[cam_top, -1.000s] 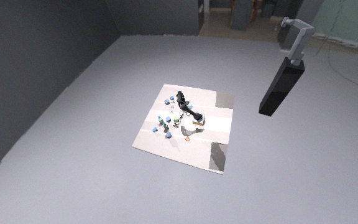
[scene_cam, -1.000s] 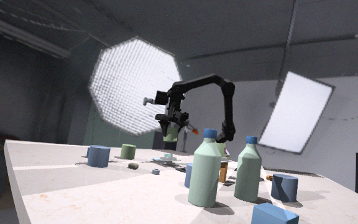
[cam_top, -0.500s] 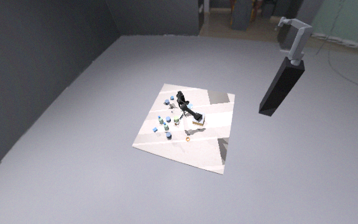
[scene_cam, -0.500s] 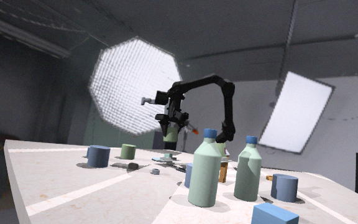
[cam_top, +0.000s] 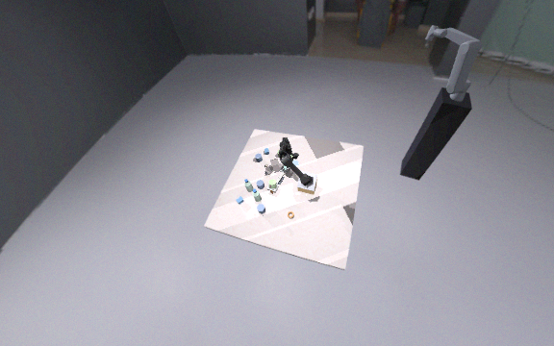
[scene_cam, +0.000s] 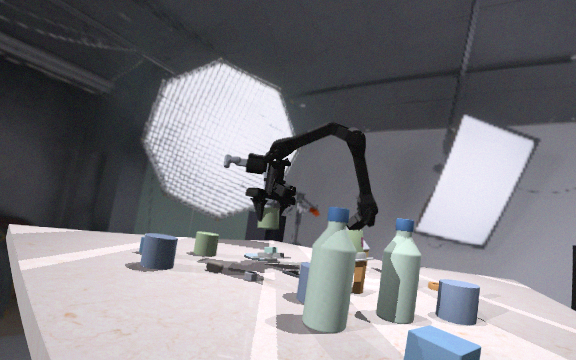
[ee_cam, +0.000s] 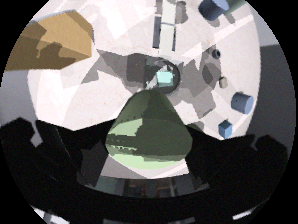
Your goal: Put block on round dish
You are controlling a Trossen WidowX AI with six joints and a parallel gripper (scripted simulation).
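My gripper tip is 9 cm above the pale teal block, 6 cm to the right of it and 3 cm short of it. The rest, counted from my gripper tip: flat grey balance (19 cm to the left, 10 cm below, 4 cm ahead); pebble (25 cm ahead, 12 cm below, 8 cm to the left); round light blue dish (13 cm below, 4 cm to the right, 2 cm behind).
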